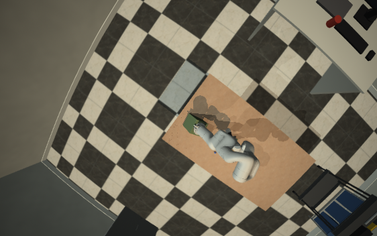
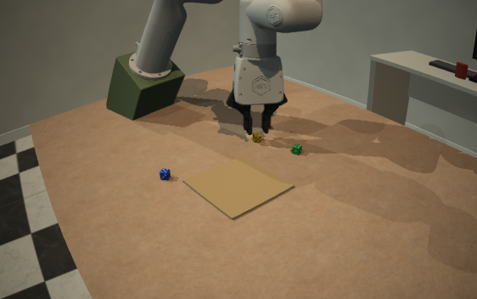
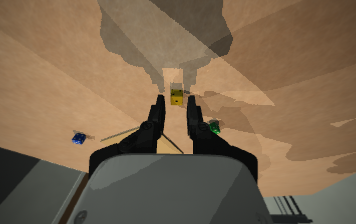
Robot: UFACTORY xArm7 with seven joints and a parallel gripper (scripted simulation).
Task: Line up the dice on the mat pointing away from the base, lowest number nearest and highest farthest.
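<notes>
Now: hand 3 cm above the yellow die. Round my hand: tan mat (10 cm ahead, 15 cm to the right, 4 cm below); blue die (1 cm behind, 23 cm to the right, 3 cm below); green die (10 cm ahead, 2 cm to the left, 3 cm below).
</notes>
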